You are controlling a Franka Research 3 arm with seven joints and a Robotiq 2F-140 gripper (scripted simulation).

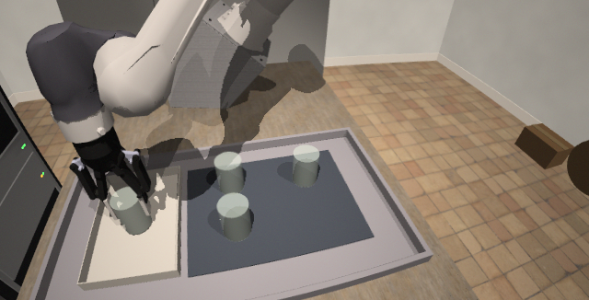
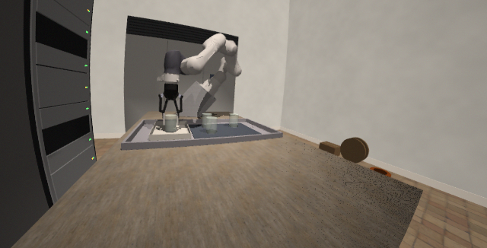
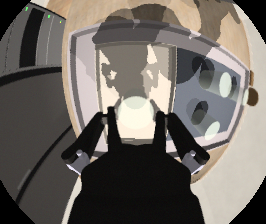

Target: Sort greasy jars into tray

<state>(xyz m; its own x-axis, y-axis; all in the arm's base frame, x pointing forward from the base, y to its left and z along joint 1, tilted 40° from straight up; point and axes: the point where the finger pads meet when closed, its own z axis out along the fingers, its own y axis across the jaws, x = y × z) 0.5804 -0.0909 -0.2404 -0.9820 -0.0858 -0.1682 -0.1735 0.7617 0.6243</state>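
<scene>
Now: the cream tray 6 cm below my hand. The rest, counted from my hand: dark drying mat 32 cm to the left, 7 cm below, 6 cm behind; then rimmed steel table top 21 cm to the left, 7 cm below, 2 cm behind.
</scene>
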